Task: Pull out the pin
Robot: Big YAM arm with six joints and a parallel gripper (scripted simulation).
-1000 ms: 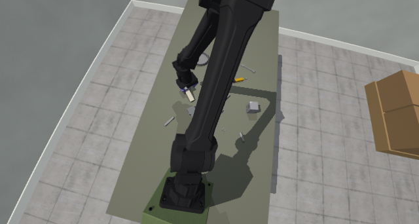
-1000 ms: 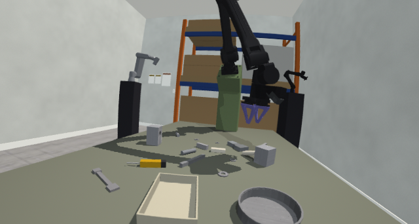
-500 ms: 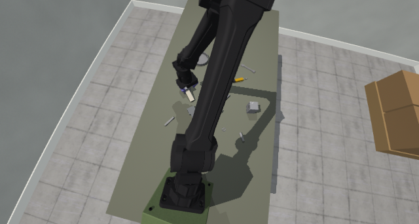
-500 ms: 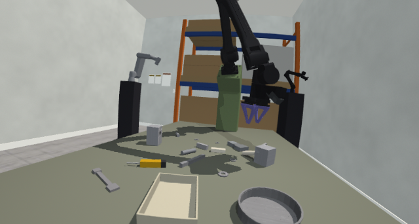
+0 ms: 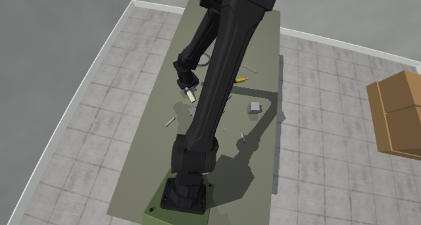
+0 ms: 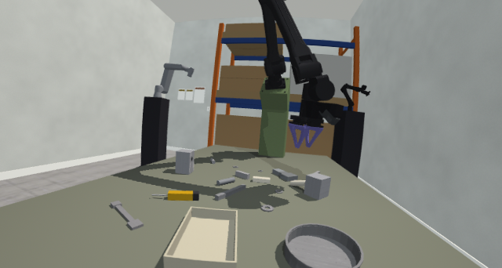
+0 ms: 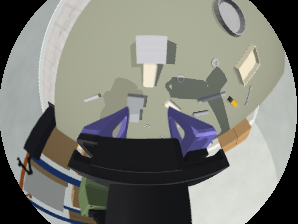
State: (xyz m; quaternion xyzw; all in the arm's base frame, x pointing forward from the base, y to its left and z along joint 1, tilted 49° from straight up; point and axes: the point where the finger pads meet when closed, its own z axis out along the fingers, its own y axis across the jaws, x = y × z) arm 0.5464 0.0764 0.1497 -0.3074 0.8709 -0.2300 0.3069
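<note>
The cream pin lies 10 mm ahead of my hand, 10 mm to the left of it and 120 mm below it. From my hand the other things lie so: cream tray (300 mm ahead, 240 mm to the right, 140 mm below); cream piece (40 mm behind, 120 mm to the right, 140 mm below); round grey dish (320 mm ahead, 50 mm to the right, 130 mm below).
</note>
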